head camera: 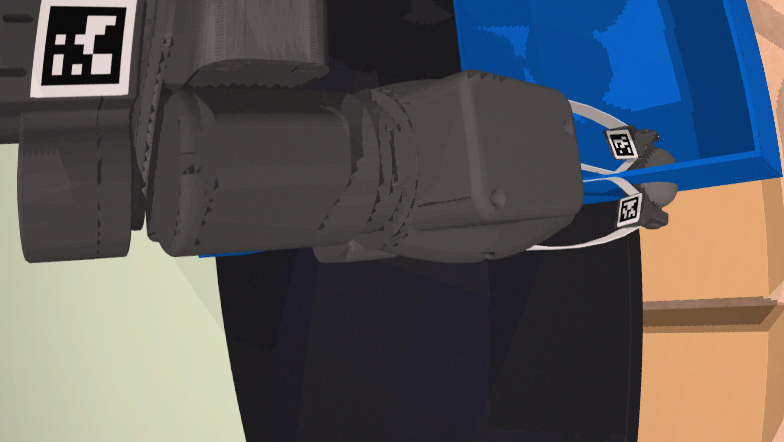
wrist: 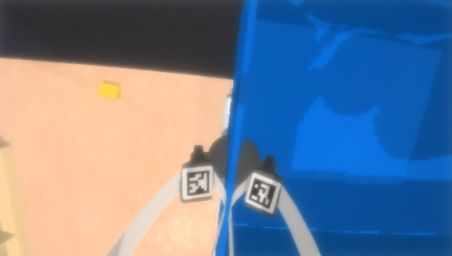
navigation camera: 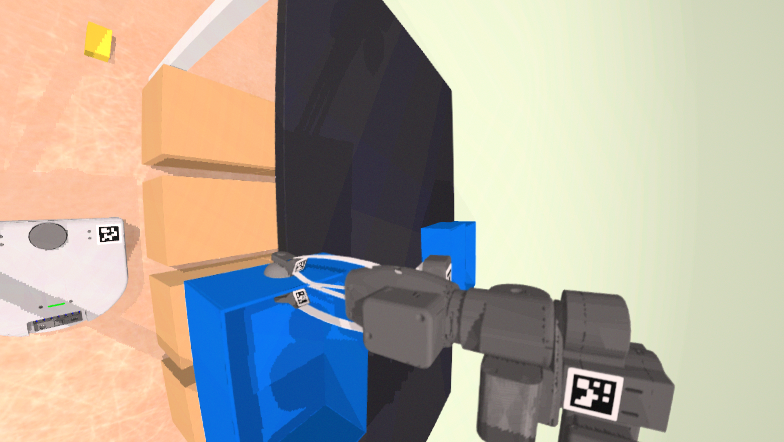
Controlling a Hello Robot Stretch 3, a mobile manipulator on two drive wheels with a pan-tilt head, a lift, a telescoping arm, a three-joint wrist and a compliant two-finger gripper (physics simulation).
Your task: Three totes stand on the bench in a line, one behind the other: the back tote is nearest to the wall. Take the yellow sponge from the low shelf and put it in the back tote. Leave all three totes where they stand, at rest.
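Frame: origin at the robot's base, x back, y up, z left, level; millimetres.
Seen in the pictures: gripper, fingertip midpoint: [head camera: 661,178] [navigation camera: 271,275]; robot's base at its link origin: [navigation camera: 49,234].
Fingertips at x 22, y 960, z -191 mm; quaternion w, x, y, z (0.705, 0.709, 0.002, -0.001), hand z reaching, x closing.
Note:
Offsets run from my fingertips to a thing's top centre. "spot": to the spot under its first point. Level surfaces: height alone.
A yellow sponge-like block @(dx -673, dy -915, dz +75 mm) [navigation camera: 98,41] [wrist: 109,90] lies low on the pinkish floor, beyond the bench's front edge and well away from the fingers. My gripper [head camera: 658,174] [navigation camera: 281,284] [wrist: 234,155] is shut on the side wall of a large blue tote [head camera: 713,169] [navigation camera: 207,351] [wrist: 245,45], one finger on each side of the wall. This tote is held above the bench's black top @(dy -46 mm) [head camera: 384,351] [navigation camera: 406,148] [wrist: 115,35]. More blue tote @(dx +129, dy +54, dz -680 mm) [navigation camera: 439,244] shows at the back by the wall, partly hidden behind my wrist; I cannot tell how many totes stand there.
Tan boxes @(spot: dx -119, dy -690, dz -214 mm) [head camera: 702,258] [navigation camera: 211,219] stand in a row below the bench's front edge. A pale bench leg @(spot: dx -563, dy -450, dz -98 mm) [navigation camera: 208,35] shows at the upper left of the navigation view. My white base [navigation camera: 98,274] is on the floor in front. The pale green wall [navigation camera: 576,137] rises behind the bench.

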